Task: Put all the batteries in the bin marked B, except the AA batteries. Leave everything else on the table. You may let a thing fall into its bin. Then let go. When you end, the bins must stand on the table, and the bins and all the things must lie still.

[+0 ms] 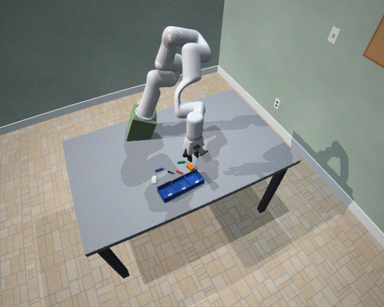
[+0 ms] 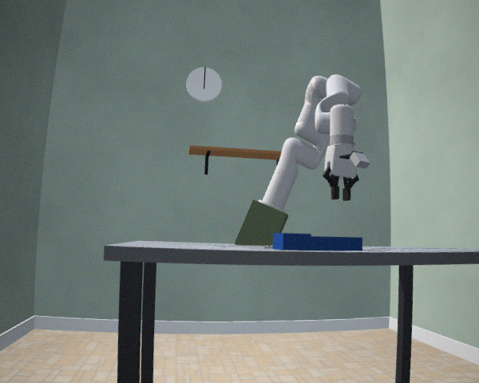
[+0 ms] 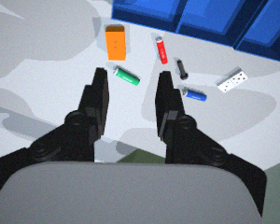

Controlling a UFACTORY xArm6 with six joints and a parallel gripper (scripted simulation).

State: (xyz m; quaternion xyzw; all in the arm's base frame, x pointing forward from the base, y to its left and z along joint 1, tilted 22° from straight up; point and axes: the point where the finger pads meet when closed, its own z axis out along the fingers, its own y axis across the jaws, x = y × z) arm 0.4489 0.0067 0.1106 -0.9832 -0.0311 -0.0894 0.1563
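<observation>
My gripper is now 6 cm past the orange 9 V battery, 2 cm to the right of it and 17 cm above it. The rest, counted from my hand: green battery (11 cm behind, 17 cm below); then bin (3 cm ahead, 10 cm to the right, 15 cm below); then red battery (5 cm behind, 5 cm to the right, 17 cm below).
</observation>
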